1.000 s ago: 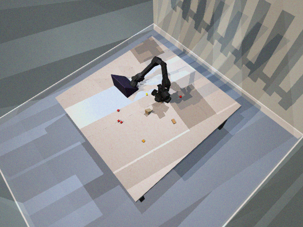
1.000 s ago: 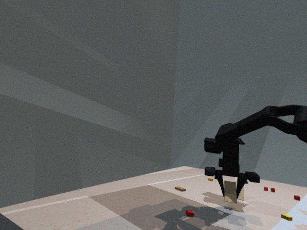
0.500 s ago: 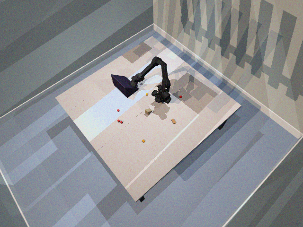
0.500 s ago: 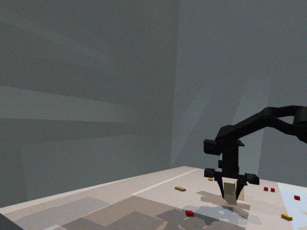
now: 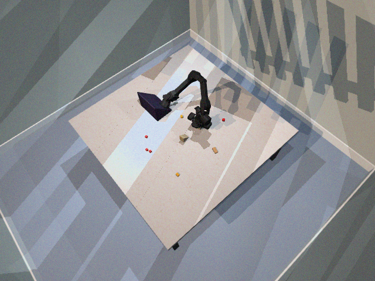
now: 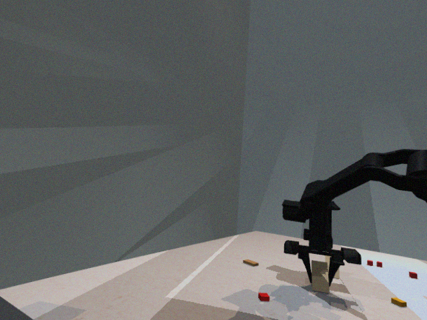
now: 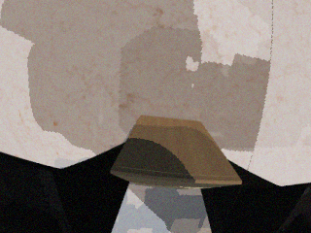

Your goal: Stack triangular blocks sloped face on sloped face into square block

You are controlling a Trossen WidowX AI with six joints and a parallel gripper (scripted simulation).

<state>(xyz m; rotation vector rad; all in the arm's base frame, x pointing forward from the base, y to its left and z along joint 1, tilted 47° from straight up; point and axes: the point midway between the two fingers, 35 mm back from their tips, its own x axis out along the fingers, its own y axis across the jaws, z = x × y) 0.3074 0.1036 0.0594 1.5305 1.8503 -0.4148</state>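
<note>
Right now my gripper tip is 7 cm short of the red cube and 19 cm to the right of it. Round my gripper tip: flat block (23 cm ahead, 4 cm to the right).
</note>
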